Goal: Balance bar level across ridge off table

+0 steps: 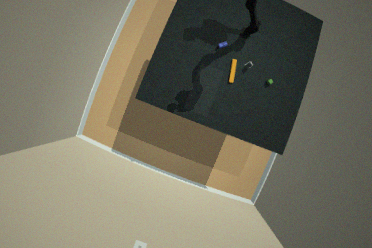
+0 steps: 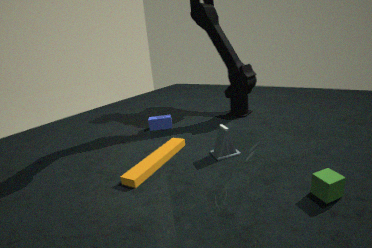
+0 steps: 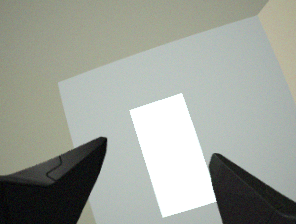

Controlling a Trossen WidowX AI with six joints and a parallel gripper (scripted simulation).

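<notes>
My gripper tip is 78 cm above the orange bar, 45 cm short of it and 1 cm to the left of it. The rest, counted from my gripper tip: blue block (77 cm below, 28 cm ahead, 16 cm to the right); then green cube (77 cm below, 41 cm ahead, 31 cm to the left).
</notes>
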